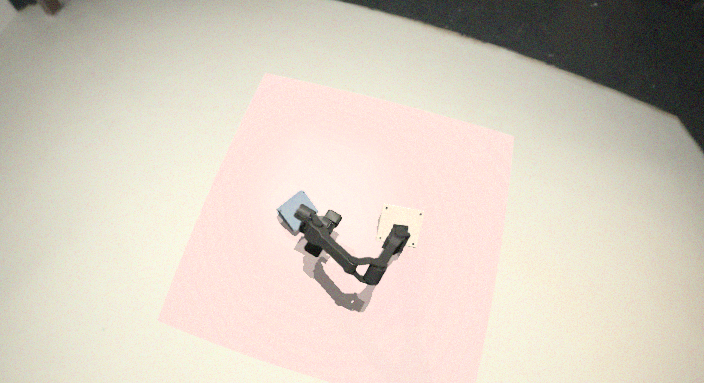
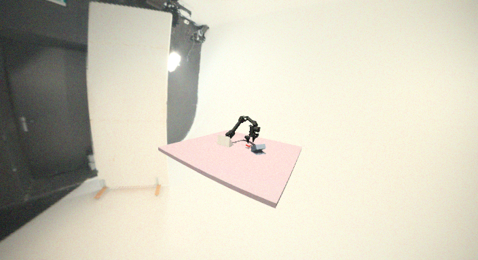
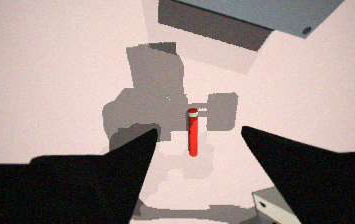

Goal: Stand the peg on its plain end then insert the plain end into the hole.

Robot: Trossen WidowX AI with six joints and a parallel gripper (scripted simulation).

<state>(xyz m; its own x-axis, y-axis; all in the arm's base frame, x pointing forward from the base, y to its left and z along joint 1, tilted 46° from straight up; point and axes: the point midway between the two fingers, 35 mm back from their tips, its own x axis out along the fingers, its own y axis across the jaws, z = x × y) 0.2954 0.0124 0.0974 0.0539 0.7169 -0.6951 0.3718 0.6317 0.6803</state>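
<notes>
My gripper tip is 1 cm past the red peg, 1 cm to the right of it and 5 cm above it. From my gripper tip the other things lie so: panel: 13 cm ahead, 10 cm to the right.
</notes>
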